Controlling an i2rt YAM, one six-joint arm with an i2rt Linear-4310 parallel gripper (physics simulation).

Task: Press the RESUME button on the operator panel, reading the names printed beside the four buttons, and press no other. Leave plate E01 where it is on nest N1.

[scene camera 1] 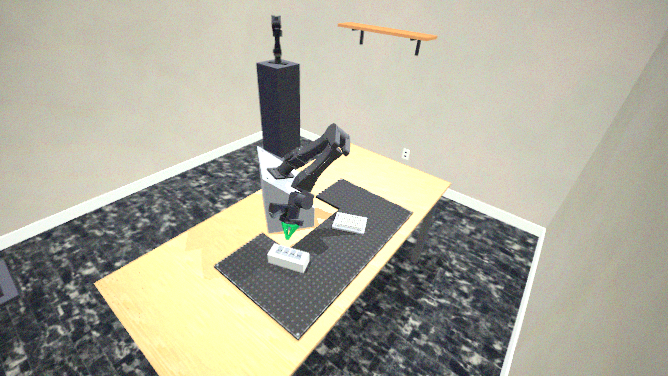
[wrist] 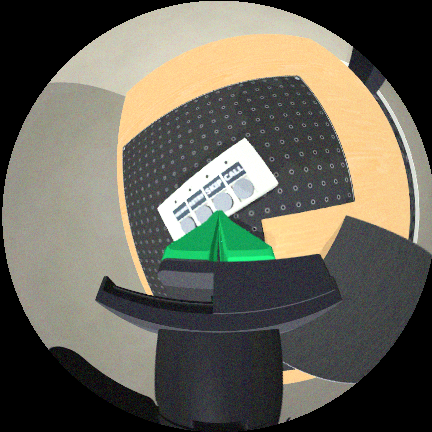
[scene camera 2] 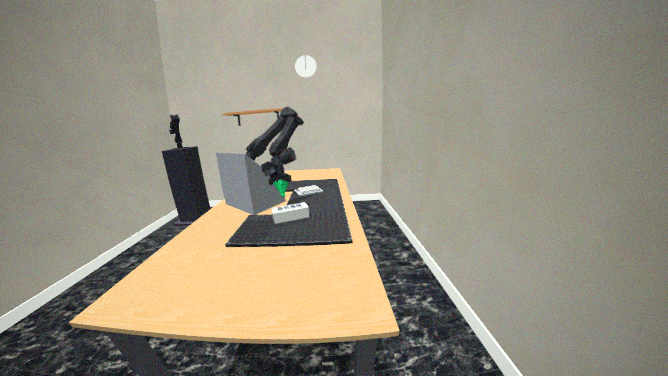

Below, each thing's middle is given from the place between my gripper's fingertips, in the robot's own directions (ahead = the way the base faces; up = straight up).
Labels:
I see my gripper 70 mm above the white operator panel (scene camera 1: 294,262), 30 mm short of it and 20 mm to the left of it.

